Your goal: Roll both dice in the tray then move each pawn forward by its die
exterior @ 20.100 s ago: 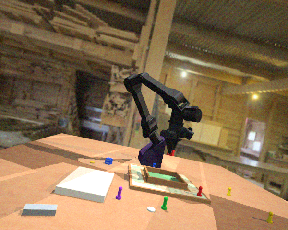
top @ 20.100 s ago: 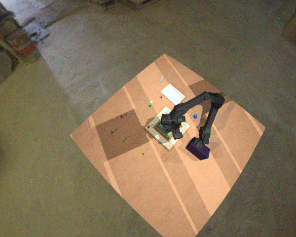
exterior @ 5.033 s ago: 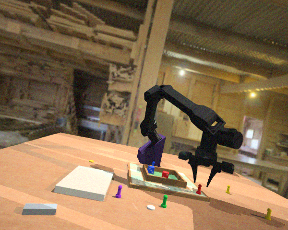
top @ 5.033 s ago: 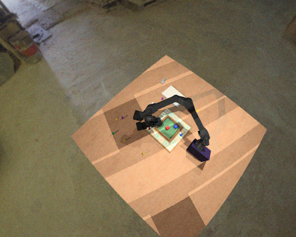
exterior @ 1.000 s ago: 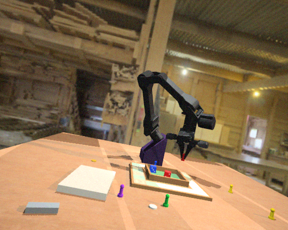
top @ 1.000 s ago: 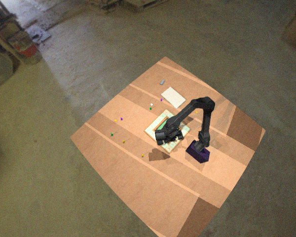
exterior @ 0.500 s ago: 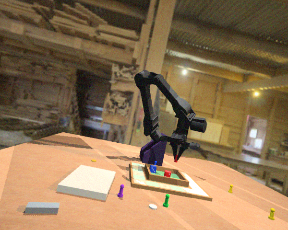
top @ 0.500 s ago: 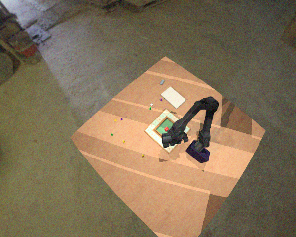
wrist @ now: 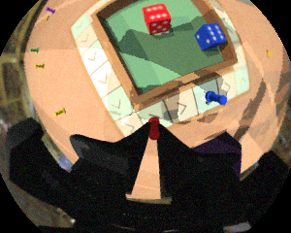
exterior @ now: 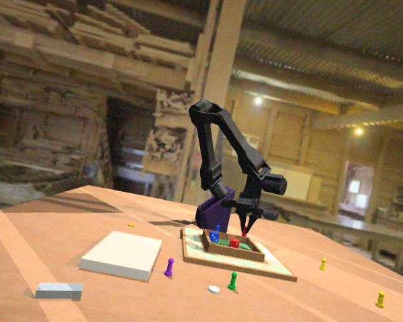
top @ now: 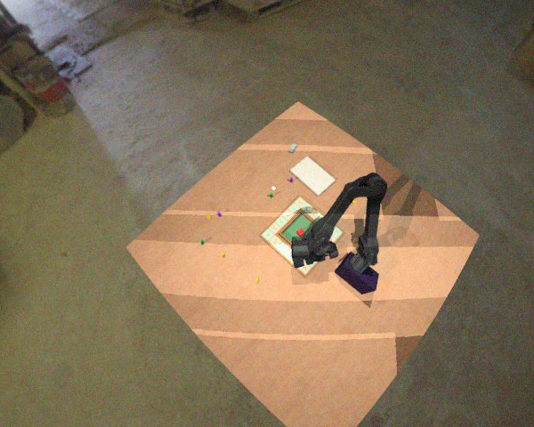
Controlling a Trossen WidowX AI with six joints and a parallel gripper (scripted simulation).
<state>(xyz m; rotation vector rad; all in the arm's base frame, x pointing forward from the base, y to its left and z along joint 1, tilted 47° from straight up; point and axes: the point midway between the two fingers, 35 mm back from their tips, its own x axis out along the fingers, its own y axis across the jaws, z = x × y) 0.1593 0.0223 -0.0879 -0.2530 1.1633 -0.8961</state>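
The red pawn is 1 cm above my gripper tip. The rest, counted from my gripper tip: white disc: 38 cm ahead, 13 cm to the right, 3 cm below; then green tray: 12 cm ahead, 6 cm to the right, 3 cm below; then blue pawn: 9 cm to the right, 1 cm below.
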